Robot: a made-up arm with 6 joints. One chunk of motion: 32 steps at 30 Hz.
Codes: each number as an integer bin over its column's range. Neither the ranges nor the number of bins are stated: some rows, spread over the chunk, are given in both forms.
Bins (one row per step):
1: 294 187 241 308 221 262
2: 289 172 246 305 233 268
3: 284 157 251 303 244 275
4: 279 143 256 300 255 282
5: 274 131 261 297 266 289
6: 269 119 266 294 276 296
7: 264 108 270 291 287 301
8: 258 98 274 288 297 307
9: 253 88 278 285 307 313
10: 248 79 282 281 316 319
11: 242 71 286 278 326 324
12: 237 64 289 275 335 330
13: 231 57 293 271 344 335
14: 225 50 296 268 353 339
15: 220 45 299 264 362 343
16: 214 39 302 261 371 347
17: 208 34 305 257 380 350
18: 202 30 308 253 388 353
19: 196 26 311 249 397 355
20: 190 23 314 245 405 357
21: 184 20 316 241 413 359
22: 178 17 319 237 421 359
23: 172 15 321 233 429 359
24: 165 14 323 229 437 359
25: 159 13 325 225 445 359
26: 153 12 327 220 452 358
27: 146 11 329 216 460 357
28: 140 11 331 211 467 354
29: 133 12 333 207 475 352
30: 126 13 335 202 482 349
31: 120 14 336 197 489 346
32: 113 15 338 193 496 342
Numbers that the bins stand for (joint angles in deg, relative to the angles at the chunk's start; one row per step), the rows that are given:
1: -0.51 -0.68 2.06 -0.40 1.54 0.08
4: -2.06 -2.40 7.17 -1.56 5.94 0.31
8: -4.24 -4.16 13.30 -3.29 11.36 0.60
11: -5.90 -5.22 17.39 -4.74 15.11 0.80
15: -8.18 -6.24 21.81 -6.77 19.76 1.03
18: -10.05 -6.83 24.88 -8.36 23.11 1.14
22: -12.54 -7.33 28.62 -10.68 27.38 1.22
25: -14.51 -7.49 30.67 -12.42 30.48 1.22
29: -17.21 -7.53 33.39 -15.02 34.35 1.13
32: -19.28 -7.41 35.09 -17.05 37.06 1.02
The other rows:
2: -1.03 -1.27 3.77 -0.83 3.09 0.15
3: -1.54 -1.86 5.47 -1.12 4.51 0.23
5: -2.58 -2.87 8.87 -1.99 7.36 0.39
6: -3.10 -3.34 10.58 -2.42 8.65 0.48
7: -3.62 -3.77 11.94 -2.86 10.07 0.53
9: -4.76 -4.56 14.66 -3.73 12.65 0.68
10: -5.28 -4.91 16.02 -4.31 13.81 0.75
12: -6.42 -5.50 18.41 -5.18 16.27 0.87
13: -7.04 -5.77 19.77 -5.76 17.43 0.93
14: -7.66 -6.04 20.79 -6.19 18.59 0.98
16: -8.80 -6.47 22.83 -7.20 20.92 1.07
17: -9.43 -6.67 23.86 -7.78 22.08 1.11
19: -10.67 -6.98 25.90 -8.94 24.28 1.17
20: -11.29 -7.10 26.92 -9.52 25.31 1.19
21: -11.92 -7.22 27.60 -10.10 26.34 1.22
23: -13.16 -7.41 29.30 -11.26 28.41 1.22
24: -13.89 -7.45 29.98 -11.84 29.44 1.22
26: -15.13 -7.53 31.35 -13.14 31.38 1.20
27: -15.86 -7.57 32.03 -13.72 32.41 1.19
28: -16.48 -7.57 32.71 -14.44 33.32 1.16
30: -17.93 -7.49 34.07 -15.75 35.25 1.10
31: -18.55 -7.45 34.41 -16.47 36.16 1.06

